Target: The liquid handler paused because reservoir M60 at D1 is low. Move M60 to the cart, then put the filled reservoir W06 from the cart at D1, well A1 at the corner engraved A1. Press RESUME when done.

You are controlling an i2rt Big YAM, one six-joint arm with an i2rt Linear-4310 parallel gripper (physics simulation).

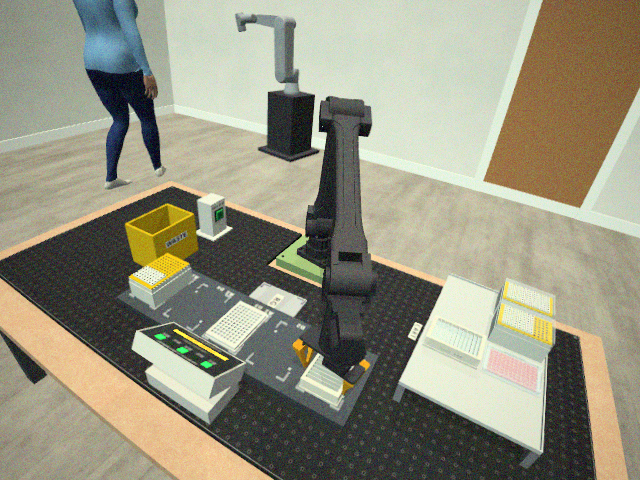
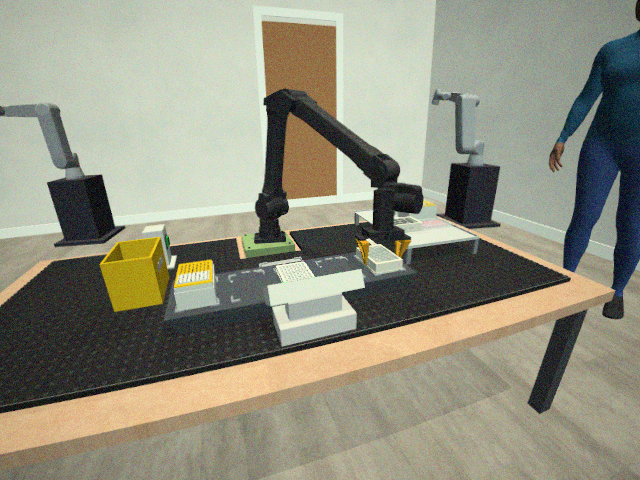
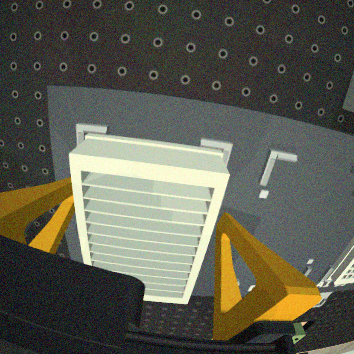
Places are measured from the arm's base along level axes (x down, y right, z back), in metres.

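Pixels of known places: gripper, fingertip midpoint: [image 1: 324, 379] [image 2: 381, 263] [image 3: 152, 201]; arm's base at its link origin: [image 1: 317, 256] [image 2: 270, 239].
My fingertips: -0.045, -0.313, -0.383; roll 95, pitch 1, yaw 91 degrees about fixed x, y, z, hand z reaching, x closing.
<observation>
For each thing: its top centre in the pictures, then the offset to it from my fingertips, as dx, dy, dz. "*": a spot on its surface instead. Level surfaces: height alone.
- white slotted reservoir at its top centre: [image 3: 141, 250] [image 1: 333, 364] [image 2: 378, 253] -0.019, +0.001, +0.027
- grey deck at its surface level: dx +0.013
- white cart at its top centre: [image 1: 485, 341] [image 2: 409, 221] -0.005, -0.236, +0.334
- white plate at its top centre: [image 1: 237, 322] [image 2: 295, 272] -0.002, +0.244, -0.016
- tip rack at its top centre: [image 2: 194, 270] [image 1: 159, 268] -0.052, +0.489, -0.059
- yellow waste bin at its top centre: [image 2: 133, 249] [image 1: 160, 218] -0.074, +0.673, +0.059
- console at a spot on its surface: [image 1: 188, 356] * -0.071, +0.193, -0.177
- pink plate at its top centre: [image 1: 513, 366] [image 2: 432, 221] -0.014, -0.309, +0.289
A white slotted reservoir [image 1: 320, 383] [image 2: 383, 260] [image 3: 145, 220], taken as M60, sits at the cart-side end of the grey deck [image 1: 342, 414] [image 3: 150, 107], between corner brackets; its label is not readable. My gripper [image 1: 325, 376] [image 2: 382, 258] [image 3: 152, 201] is open and points down, with one orange finger on each long side of this reservoir and nothing gripped. Another reservoir [image 1: 454, 339] [image 2: 407, 222] with pale blue channels, likely W06, lies on the white cart [image 1: 465, 401] [image 2: 439, 238]. Its label and A1 corner are not readable. A white box [image 1: 210, 215] [image 2: 156, 240] bears a green button; its lettering is unclear.
A white plate [image 1: 236, 325] [image 2: 294, 271] sits mid-deck; a tip rack [image 1: 160, 281] [image 2: 194, 289] is at the far end, near the yellow waste bin [image 1: 162, 237] [image 2: 135, 279]. A console [image 1: 188, 356] [image 2: 315, 310] stands before the deck. Tip racks [image 1: 522, 330] and a pink plate [image 1: 513, 368] are on the cart.
</observation>
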